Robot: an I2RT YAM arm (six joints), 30 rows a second.
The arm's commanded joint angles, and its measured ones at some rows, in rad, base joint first. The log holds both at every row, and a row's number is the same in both.
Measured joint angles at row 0:
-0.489 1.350 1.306 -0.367 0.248 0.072
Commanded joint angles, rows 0 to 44:
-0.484 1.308 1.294 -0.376 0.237 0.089
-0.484 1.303 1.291 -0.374 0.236 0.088
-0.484 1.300 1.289 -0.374 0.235 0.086
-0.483 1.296 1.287 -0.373 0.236 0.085
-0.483 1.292 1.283 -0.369 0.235 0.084
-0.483 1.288 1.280 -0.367 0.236 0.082
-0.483 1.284 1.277 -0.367 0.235 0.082
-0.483 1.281 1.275 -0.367 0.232 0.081
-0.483 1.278 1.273 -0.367 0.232 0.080
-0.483 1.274 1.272 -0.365 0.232 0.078
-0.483 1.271 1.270 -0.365 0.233 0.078
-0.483 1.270 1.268 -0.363 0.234 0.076
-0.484 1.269 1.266 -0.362 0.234 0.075
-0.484 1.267 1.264 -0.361 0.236 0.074
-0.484 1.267 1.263 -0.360 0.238 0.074
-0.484 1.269 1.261 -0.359 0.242 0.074
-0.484 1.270 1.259 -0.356 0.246 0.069
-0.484 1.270 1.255 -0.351 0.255 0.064
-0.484 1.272 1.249 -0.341 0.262 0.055
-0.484 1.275 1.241 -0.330 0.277 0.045
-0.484 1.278 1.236 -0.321 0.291 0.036
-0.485 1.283 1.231 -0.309 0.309 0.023
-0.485 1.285 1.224 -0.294 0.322 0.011
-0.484 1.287 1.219 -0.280 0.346 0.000
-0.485 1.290 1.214 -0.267 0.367 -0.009
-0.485 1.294 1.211 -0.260 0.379 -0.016
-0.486 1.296 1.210 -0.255 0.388 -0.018
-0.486 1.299 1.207 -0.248 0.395 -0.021
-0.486 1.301 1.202 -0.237 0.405 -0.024
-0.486 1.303 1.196 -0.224 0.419 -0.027
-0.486 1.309 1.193 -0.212 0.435 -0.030
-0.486 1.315 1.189 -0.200 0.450 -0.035
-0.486 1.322 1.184 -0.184 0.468 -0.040
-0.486 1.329 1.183 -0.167 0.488 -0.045
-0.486 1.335 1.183 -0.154 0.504 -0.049
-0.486 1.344 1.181 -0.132 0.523 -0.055
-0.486 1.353 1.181 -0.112 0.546 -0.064
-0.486 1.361 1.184 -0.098 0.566 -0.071
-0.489 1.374 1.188 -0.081 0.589 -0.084
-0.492 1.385 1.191 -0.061 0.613 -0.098
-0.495 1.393 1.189 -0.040 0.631 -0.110
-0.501 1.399 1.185 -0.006 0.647 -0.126
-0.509 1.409 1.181 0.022 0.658 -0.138
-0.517 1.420 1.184 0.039 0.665 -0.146
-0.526 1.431 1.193 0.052 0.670 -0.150
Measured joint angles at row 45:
-0.506 1.411 1.188 -0.047 0.594 -0.103
